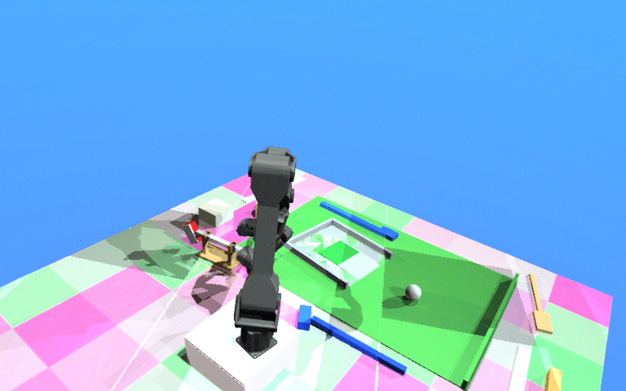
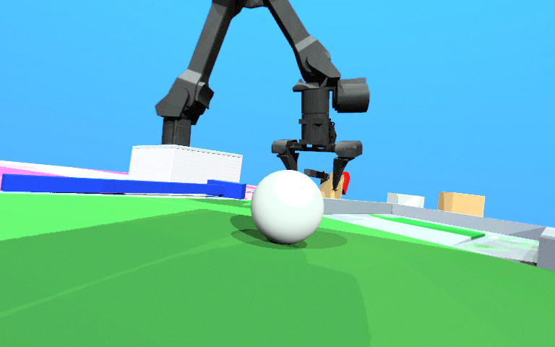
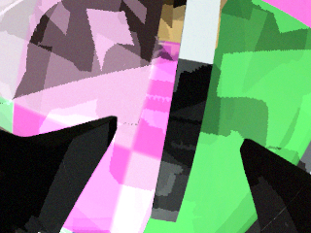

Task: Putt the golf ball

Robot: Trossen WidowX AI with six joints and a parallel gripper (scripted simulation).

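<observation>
Right now the blue putter is 32 cm to the right of my gripper tip and 2 cm below it. Also, from my gripper tip: red putter 4 cm behind, 11 cm to the left, 2 cm above; tan rack 4 cm behind, 12 cm to the left; tan box 22 cm ahead, 23 cm to the left.
</observation>
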